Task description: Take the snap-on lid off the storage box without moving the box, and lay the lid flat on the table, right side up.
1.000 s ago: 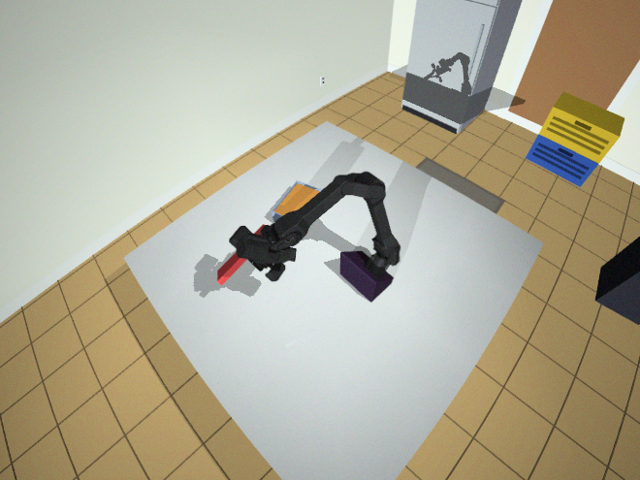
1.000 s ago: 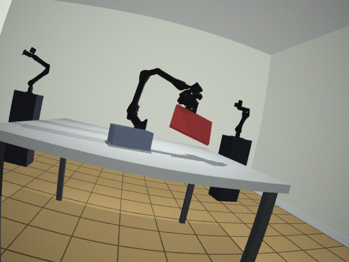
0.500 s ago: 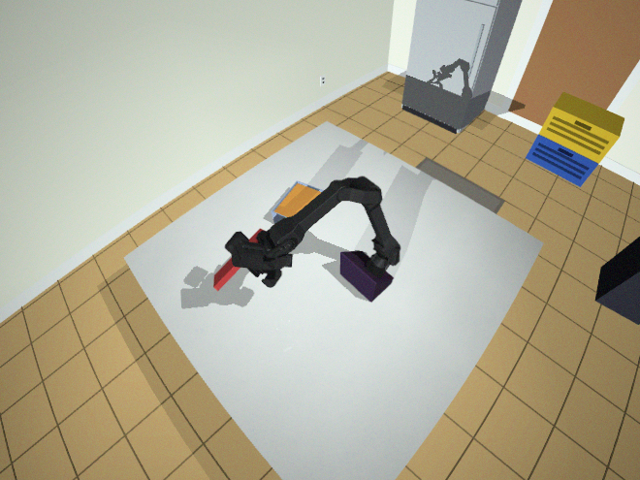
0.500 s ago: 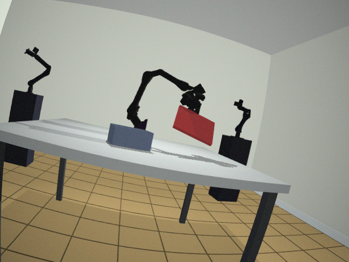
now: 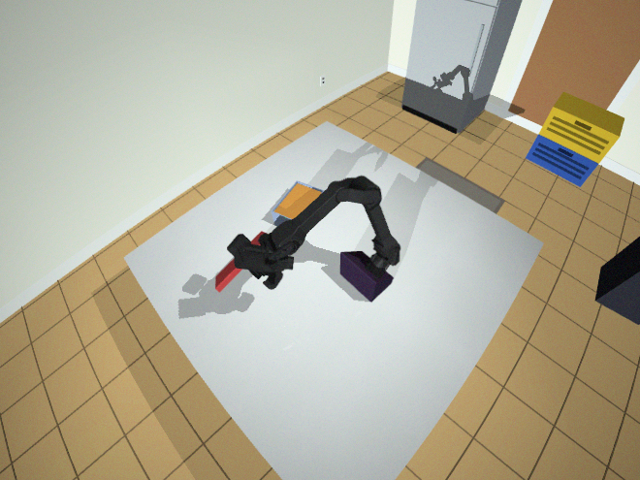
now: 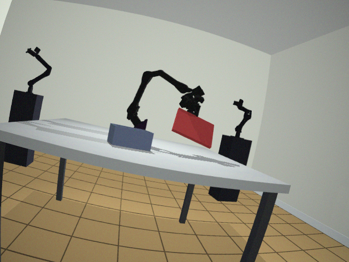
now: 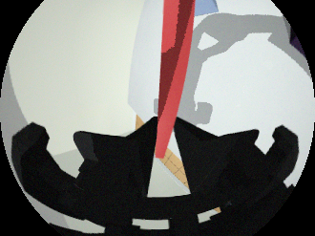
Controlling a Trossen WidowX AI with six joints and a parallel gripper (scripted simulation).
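The red lid is 6 cm below my gripper tip, 6 cm ahead of it and 2 cm to the right of it. Also, from my gripper tip: blue-grey storage box: 38 cm to the right, 17 cm below, 12 cm ahead.
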